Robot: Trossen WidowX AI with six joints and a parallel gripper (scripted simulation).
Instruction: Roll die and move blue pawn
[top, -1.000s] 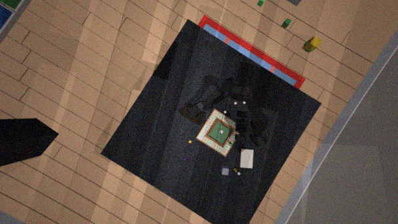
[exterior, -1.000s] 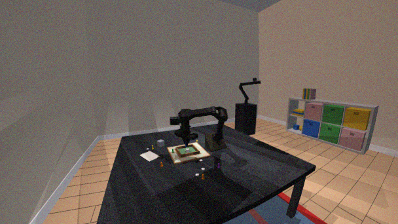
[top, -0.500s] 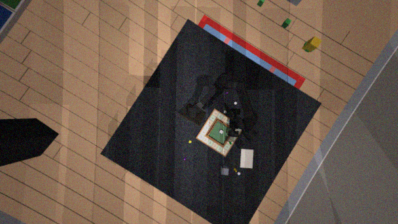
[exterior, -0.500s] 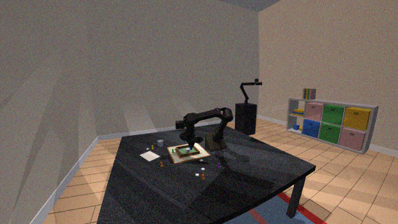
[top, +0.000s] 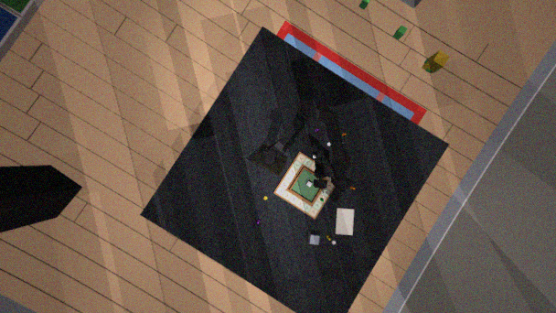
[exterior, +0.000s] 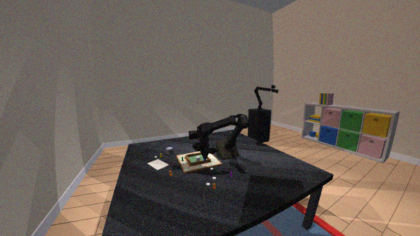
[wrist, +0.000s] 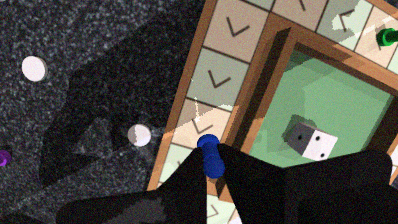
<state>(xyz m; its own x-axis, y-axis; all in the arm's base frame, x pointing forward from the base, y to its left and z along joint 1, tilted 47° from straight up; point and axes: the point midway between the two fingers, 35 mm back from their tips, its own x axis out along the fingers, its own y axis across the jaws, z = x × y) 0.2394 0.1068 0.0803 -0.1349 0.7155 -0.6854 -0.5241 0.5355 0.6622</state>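
The white die lies 30 mm ahead of my gripper tip, 100 mm to the right of it and 40 mm below it. From my gripper tip the other things lie so: green pawn: 140 mm ahead, 130 mm to the right, 40 mm below; blue pawn: 10 mm above; white block: 340 mm ahead, 150 mm to the right, 60 mm below.
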